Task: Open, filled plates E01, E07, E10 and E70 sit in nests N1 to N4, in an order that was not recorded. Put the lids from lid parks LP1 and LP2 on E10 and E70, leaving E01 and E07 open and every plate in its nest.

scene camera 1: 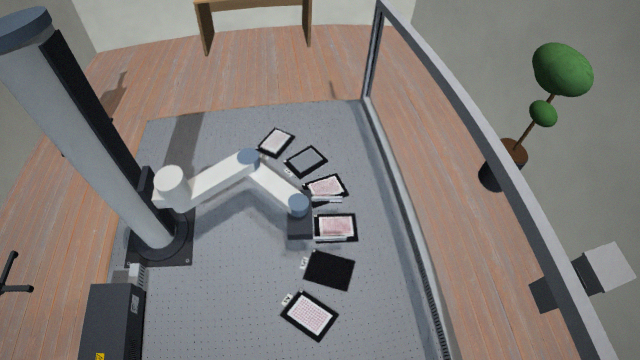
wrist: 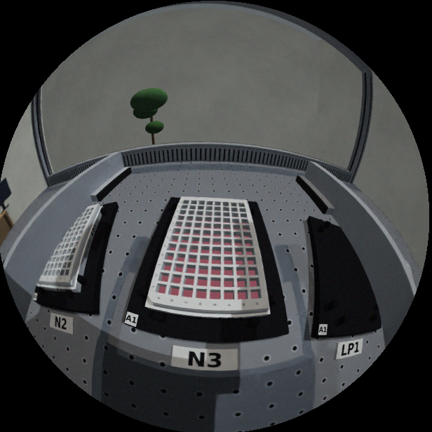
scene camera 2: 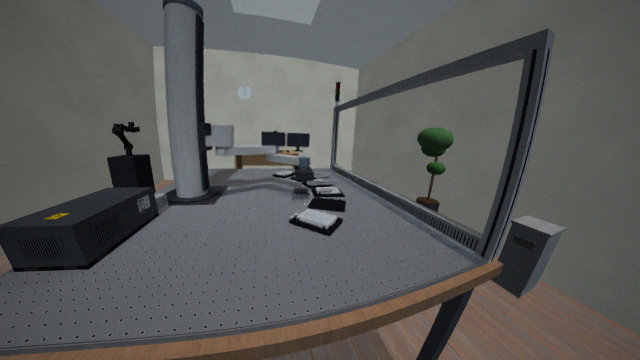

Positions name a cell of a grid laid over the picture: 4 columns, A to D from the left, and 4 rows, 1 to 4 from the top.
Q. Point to a lid park LP1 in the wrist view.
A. At D3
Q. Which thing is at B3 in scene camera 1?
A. The gripper.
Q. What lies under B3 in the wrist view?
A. A plate.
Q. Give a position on a nest N3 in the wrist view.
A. At C4
